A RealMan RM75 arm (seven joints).
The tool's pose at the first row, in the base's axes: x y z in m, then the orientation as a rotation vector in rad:
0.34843 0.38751 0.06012 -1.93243 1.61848 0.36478
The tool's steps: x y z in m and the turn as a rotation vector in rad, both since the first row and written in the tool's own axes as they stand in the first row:
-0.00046 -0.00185 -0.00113 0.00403 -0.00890 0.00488
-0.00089 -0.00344 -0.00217 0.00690 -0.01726 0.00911
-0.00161 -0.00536 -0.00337 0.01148 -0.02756 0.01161
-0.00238 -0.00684 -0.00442 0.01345 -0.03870 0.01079
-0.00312 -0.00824 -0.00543 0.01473 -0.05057 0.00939
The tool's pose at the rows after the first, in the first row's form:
0.34993 0.38738 0.06175 -1.92157 1.61733 0.37131
0.35120 0.38725 0.06322 -1.91231 1.61597 0.37806
0.35269 0.38729 0.06506 -1.90215 1.61140 0.38435
0.35378 0.38742 0.06670 -1.89595 1.60321 0.39231
0.35480 0.38754 0.06828 -1.89032 1.59403 0.40125

